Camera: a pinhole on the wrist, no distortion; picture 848 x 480 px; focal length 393.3 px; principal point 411.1 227.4 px. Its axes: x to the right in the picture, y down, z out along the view. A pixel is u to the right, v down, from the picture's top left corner.
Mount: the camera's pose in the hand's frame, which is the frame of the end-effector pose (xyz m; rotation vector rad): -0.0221 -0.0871 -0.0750 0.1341 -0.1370 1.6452
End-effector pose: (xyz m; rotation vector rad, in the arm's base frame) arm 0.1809 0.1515 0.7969 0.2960 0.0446 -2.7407
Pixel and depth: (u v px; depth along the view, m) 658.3 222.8 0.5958
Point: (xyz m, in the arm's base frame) 0.1714 -0.0410 1.3700
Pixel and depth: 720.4 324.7 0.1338
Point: 0.2194 0.1777 0.8828
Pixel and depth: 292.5 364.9 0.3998
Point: 0.1503 0.4492 1.1166
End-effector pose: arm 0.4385 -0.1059 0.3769 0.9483 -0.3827 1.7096
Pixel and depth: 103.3 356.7 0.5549
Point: 1.1797 -0.2576 0.3749
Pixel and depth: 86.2 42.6 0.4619
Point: 1.0226 0.0176 0.6406
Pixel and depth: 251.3 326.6 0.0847
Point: 0.5680 -0.0850 0.3205
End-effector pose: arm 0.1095 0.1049 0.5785 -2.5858 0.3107 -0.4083
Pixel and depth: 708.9 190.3 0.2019
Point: 0.1434 0.1494 0.4353
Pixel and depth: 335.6 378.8 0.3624
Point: 0.0908 0.4619 0.4361
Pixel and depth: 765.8 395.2 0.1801
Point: 0.0460 0.1637 0.4277
